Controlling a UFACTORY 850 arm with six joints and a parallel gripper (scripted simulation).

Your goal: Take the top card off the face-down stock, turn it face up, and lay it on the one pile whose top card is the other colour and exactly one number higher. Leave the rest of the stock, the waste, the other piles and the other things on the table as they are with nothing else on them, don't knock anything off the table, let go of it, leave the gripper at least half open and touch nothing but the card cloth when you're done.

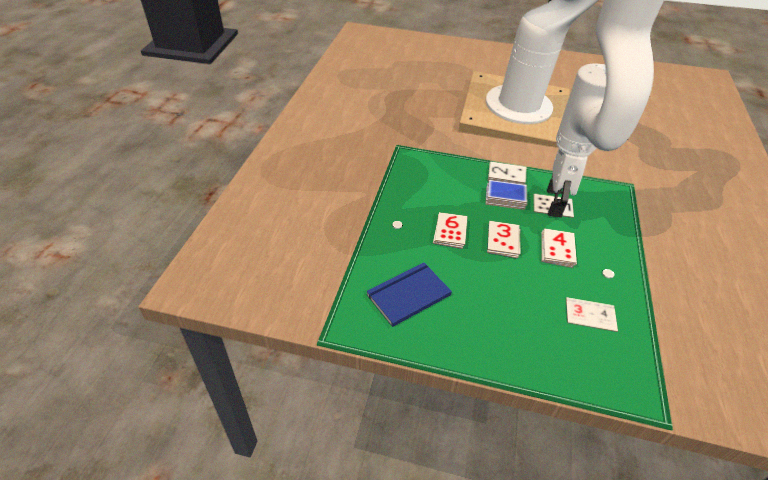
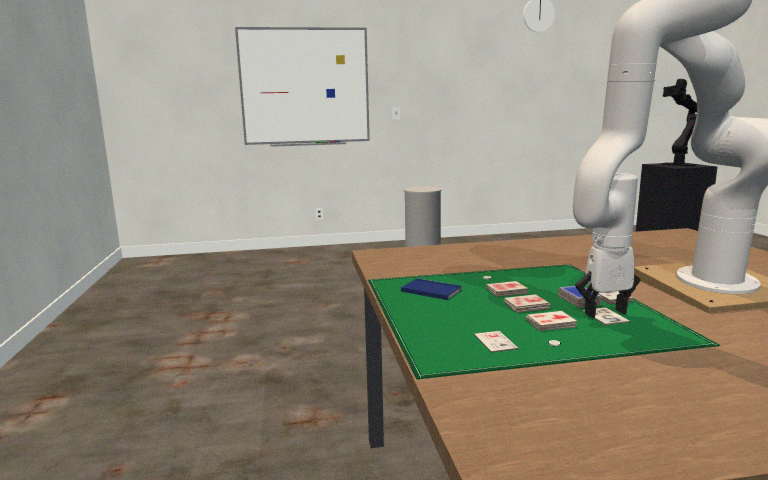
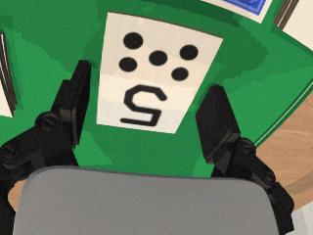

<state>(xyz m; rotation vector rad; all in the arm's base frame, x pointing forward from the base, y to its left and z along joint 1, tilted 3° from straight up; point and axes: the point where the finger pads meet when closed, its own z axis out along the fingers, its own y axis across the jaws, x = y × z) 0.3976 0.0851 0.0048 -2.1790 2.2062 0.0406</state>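
My gripper is now 2 cm above the black 5 card. Also, from my hand: green card cloth (18 cm ahead, 12 cm to the right, 3 cm below); small reference card (31 cm ahead, 6 cm to the left, 2 cm below); black 2 (11 cm to the right, 9 cm behind, 1 cm below).
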